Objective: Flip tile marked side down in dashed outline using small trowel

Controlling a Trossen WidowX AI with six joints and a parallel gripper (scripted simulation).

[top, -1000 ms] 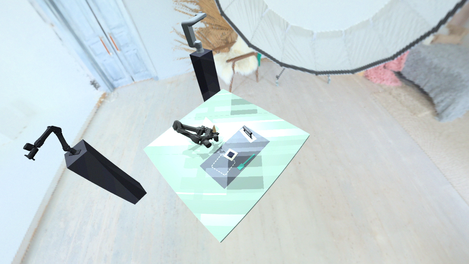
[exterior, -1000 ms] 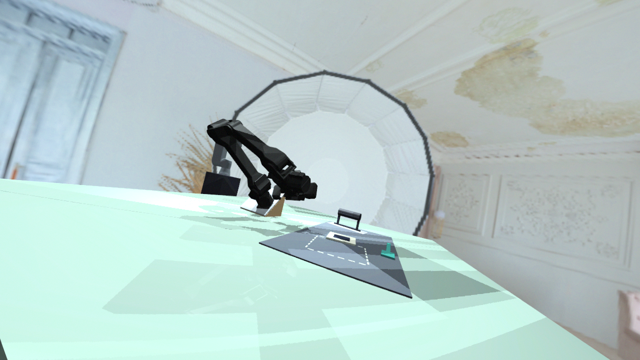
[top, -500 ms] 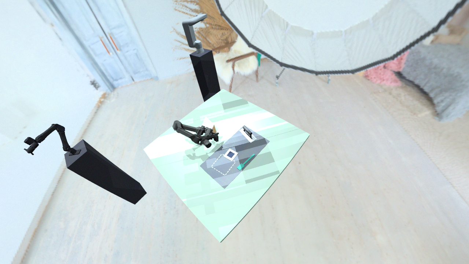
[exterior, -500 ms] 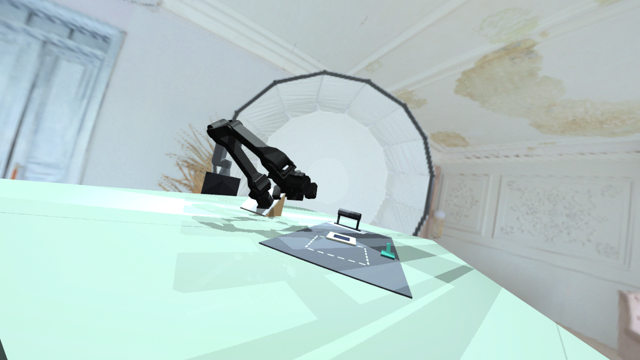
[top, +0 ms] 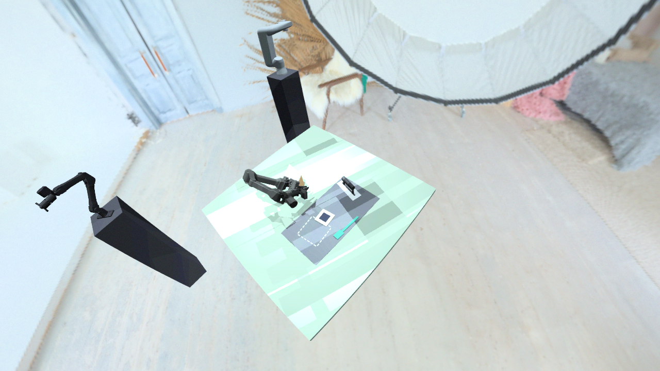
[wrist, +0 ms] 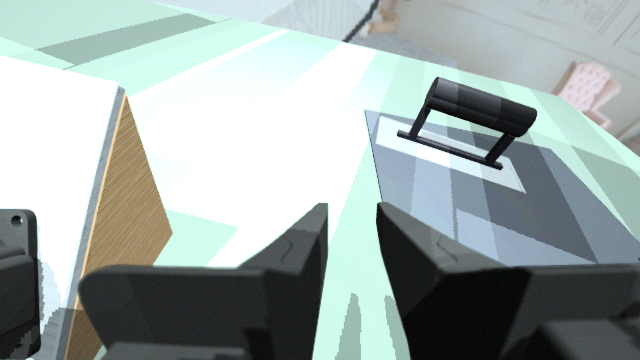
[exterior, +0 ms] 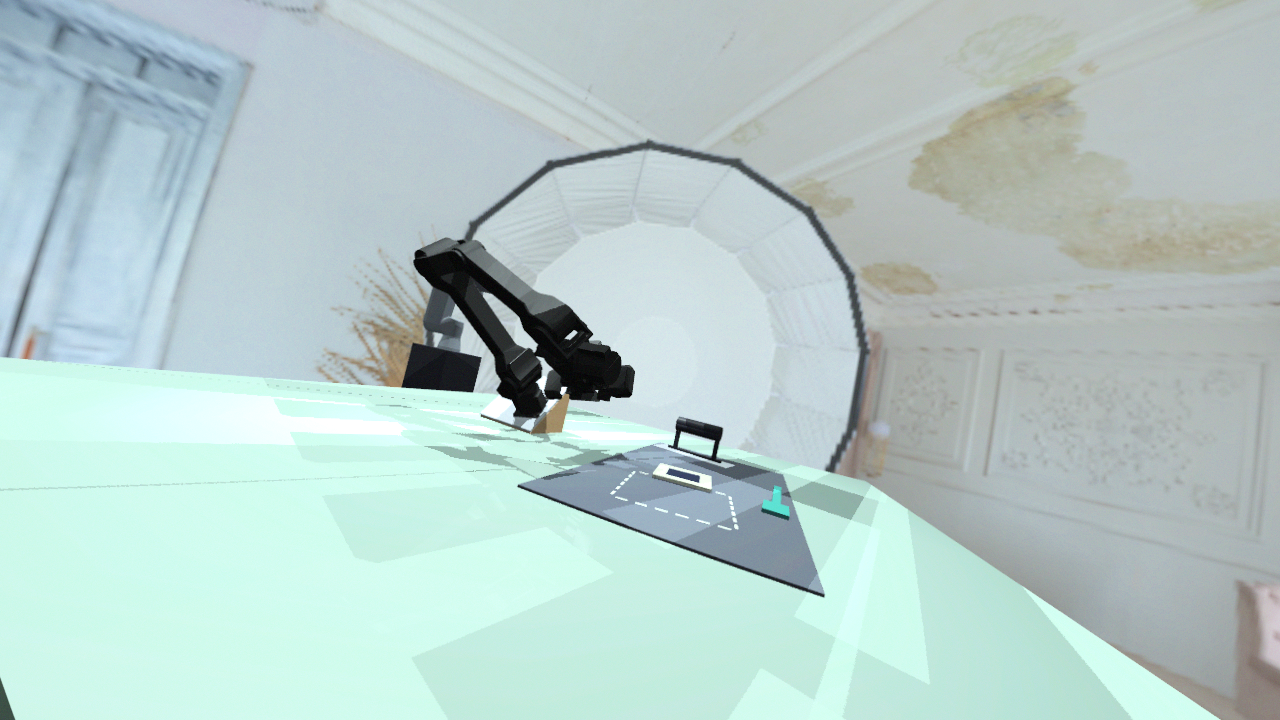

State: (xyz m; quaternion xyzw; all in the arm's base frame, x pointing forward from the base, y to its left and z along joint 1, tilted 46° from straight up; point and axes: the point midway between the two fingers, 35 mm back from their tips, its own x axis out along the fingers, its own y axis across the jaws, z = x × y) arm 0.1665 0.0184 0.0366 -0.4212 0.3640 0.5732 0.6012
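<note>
The grey mat is 240 mm ahead of my gripper tip, 40 mm to the right of it and 120 mm below it. The rest, counted from my gripper tip: white tile (210 mm ahead, 80 mm to the right, 100 mm below); then teal trowel (370 mm ahead, 70 mm to the right, 100 mm below).
</note>
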